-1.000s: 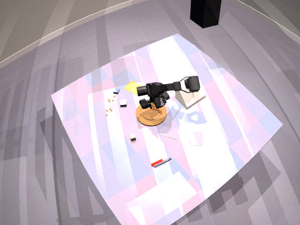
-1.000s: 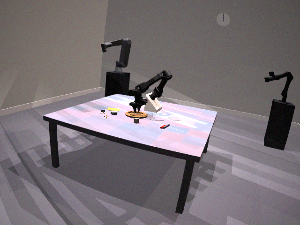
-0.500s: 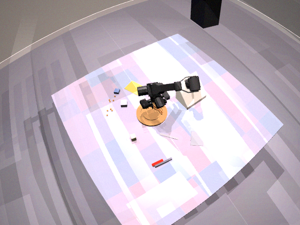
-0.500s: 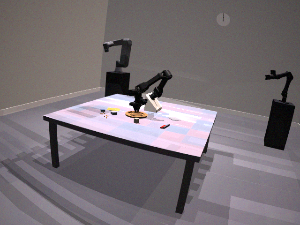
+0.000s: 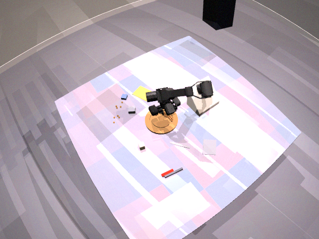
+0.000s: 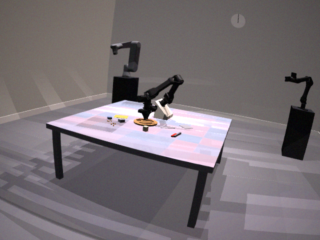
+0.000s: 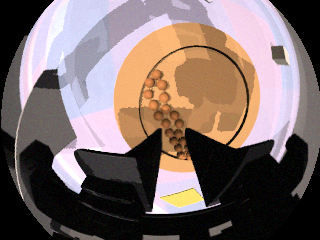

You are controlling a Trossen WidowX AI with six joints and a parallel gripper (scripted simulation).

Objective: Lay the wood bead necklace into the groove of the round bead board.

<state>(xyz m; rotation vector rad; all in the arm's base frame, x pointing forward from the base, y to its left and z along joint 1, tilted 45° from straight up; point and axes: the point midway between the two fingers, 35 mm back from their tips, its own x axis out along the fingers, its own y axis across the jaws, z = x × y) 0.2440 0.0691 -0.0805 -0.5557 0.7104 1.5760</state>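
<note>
Now: gripper tip 40 mm short of the round bead board, 20 mm to the right of it and 10 mm above it. Also, from my gripper tip: white block 160 mm ahead, 140 mm to the right; then thin rod 220 mm to the left, 30 mm ahead, 10 mm below; then yellow sheet 240 mm to the right, 40 mm ahead, 10 mm below.
</note>
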